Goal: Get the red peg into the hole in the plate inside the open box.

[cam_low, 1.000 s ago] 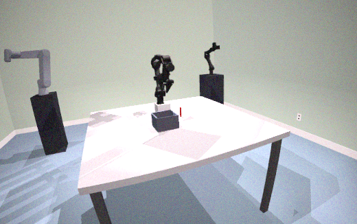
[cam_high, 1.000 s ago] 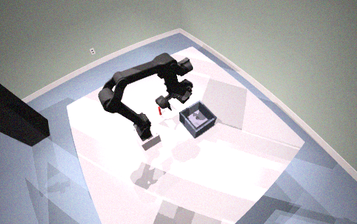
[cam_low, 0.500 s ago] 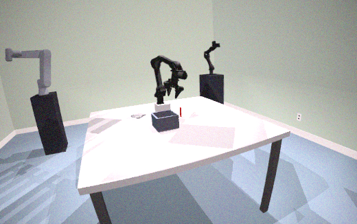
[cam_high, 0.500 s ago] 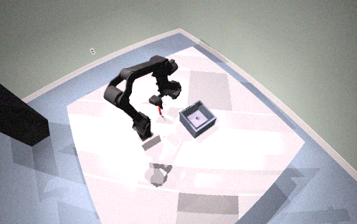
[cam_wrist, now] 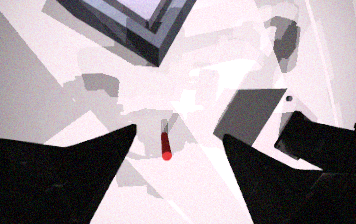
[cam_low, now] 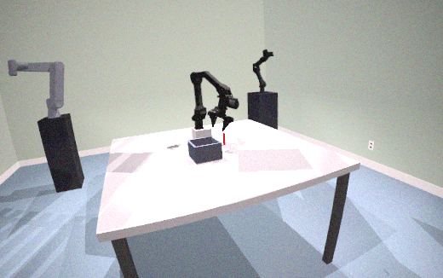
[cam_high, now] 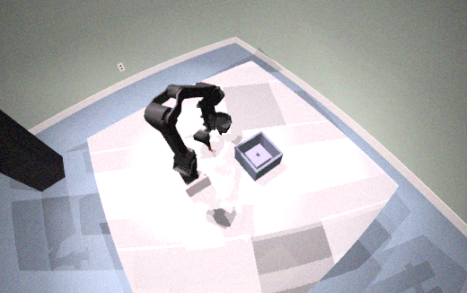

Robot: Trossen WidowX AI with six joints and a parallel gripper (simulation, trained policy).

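Right now my gripper tip is 1 cm past the red peg, 5 cm to the right of it and 8 cm above it. Round my gripper tip: grey box: 14 cm ahead, 15 cm to the right, 9 cm below.
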